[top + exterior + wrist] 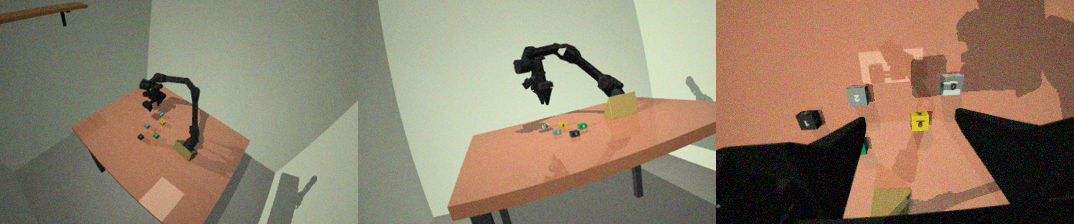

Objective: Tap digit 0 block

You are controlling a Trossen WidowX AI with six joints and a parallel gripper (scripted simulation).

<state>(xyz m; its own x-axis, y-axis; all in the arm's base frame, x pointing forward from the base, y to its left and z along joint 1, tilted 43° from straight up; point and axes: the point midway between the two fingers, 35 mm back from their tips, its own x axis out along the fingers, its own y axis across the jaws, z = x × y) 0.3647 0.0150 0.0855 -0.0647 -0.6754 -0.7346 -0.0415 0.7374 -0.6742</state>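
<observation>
Right now the white block is 110 mm below my gripper tip and 90 mm to the right of it. Also, from my gripper tip: green block 120 mm behind, 110 mm below, 100 mm to the left; then yellow block 110 mm below, 70 mm behind, 30 mm to the right; then grey block 110 mm below, 80 mm to the left, 10 mm behind.
</observation>
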